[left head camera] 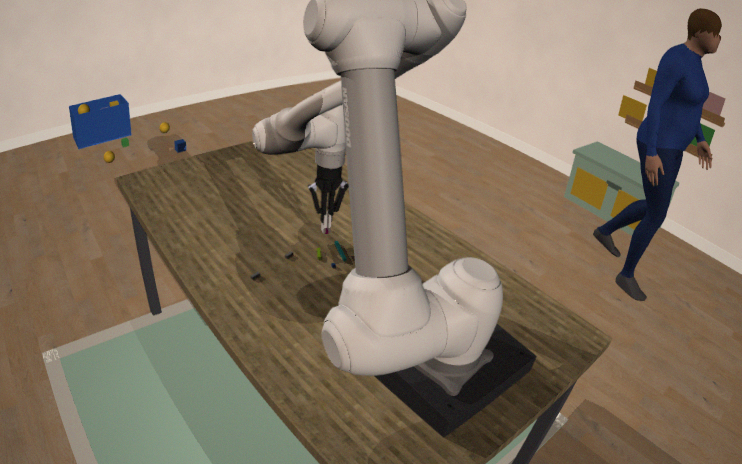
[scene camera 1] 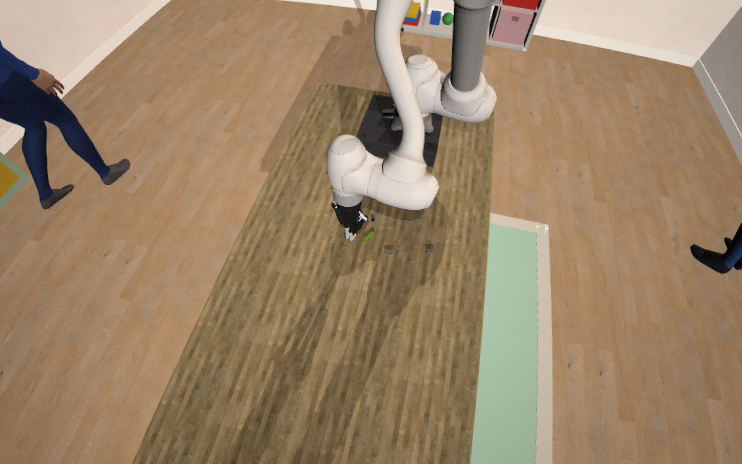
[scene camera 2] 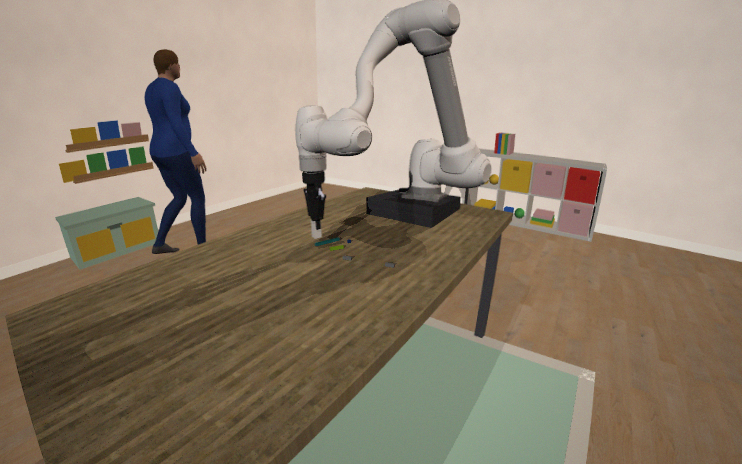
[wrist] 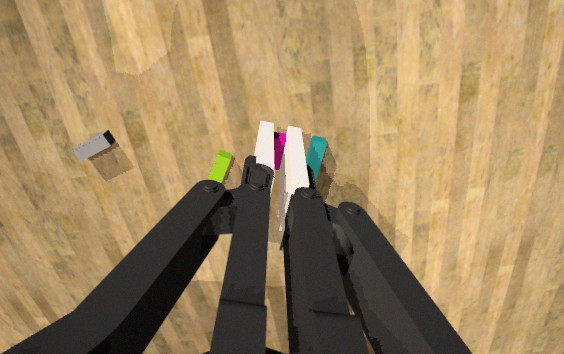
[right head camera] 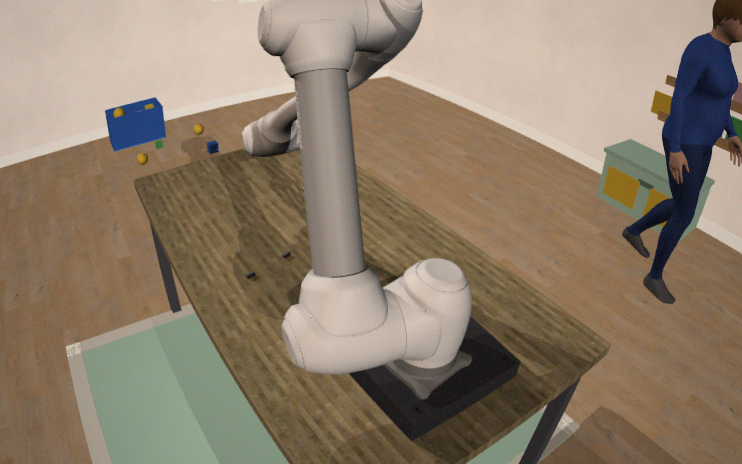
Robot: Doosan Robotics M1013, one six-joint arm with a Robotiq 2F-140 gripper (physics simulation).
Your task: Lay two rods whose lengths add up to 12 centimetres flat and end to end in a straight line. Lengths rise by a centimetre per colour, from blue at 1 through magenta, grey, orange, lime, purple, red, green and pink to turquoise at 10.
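Where they show: gripper, between the fingertips: (left head camera: 325, 230) (scene camera 1: 351, 237) (scene camera 2: 316, 237) (wrist: 276, 145); arm's base, origin of its link: (left head camera: 445, 356) (scene camera 2: 424, 197) (right head camera: 421, 358).
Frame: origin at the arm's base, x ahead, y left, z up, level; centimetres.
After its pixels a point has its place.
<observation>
My gripper (left head camera: 326, 224) @(y -20.2, x 60.7, z -2.4 cm) (scene camera 1: 350, 235) @(y -20.2, x 60.7, z -2.4 cm) (scene camera 2: 316, 230) @(y -20.2, x 60.7, z -2.4 cm) (wrist: 276, 145) @(y -20.2, x 60.7, z -2.4 cm) is shut on a short magenta rod (wrist: 280, 150) @(y -20.4, x 60.6, z -1.7 cm) (left head camera: 326, 230) @(y -19.7, x 60.0, z -1.7 cm) and holds it above the table, near the far end of the turquoise rod. The long turquoise rod (left head camera: 340, 250) @(y -20.0, x 53.7, z -6.2 cm) (scene camera 2: 327, 241) @(y -20.2, x 54.3, z -6.5 cm) (wrist: 316, 151) @(y -22.4, x 57.8, z -6.2 cm) lies flat on the table; the gripper hides part of it in the wrist view. The lime rod (left head camera: 319, 253) @(y -13.9, x 56.9, z -6.2 cm) (scene camera 1: 368, 236) @(y -14.3, x 57.7, z -6.2 cm) (scene camera 2: 337, 247) @(y -13.8, x 57.5, z -6.4 cm) (wrist: 220, 166) @(y -15.2, x 58.7, z -6.2 cm) lies flat beside it, apart from it. The turquoise rod is hidden behind the arm in the right head view.
A small blue rod (left head camera: 333, 265) @(y -12.9, x 49.8, z -6.5 cm) (scene camera 1: 373, 219) @(y -13.1, x 50.1, z -6.4 cm) (scene camera 2: 349, 240) @(y -13.0, x 50.2, z -6.3 cm) lies near the lime rod. Two grey rods, one nearer (left head camera: 288, 255) @(y -5.9, x 62.6, z -6.5 cm) (scene camera 1: 389, 251) @(y -6.4, x 63.2, z -6.3 cm) (scene camera 2: 348, 257) @(y -5.9, x 63.3, z -6.3 cm) (wrist: 95, 145) @(y -7.0, x 63.1, z -6.2 cm) and one farther (left head camera: 255, 275) @(y 8.5, x 61.2, z -6.4 cm) (scene camera 1: 430, 250) @(y 8.2, x 61.6, z -6.2 cm) (scene camera 2: 390, 264) @(y 8.7, x 61.9, z -6.3 cm), lie to the side. The black base block (scene camera 2: 404, 209) @(y -3.0, x 19.0, z -1.4 cm) stands on the table.
</observation>
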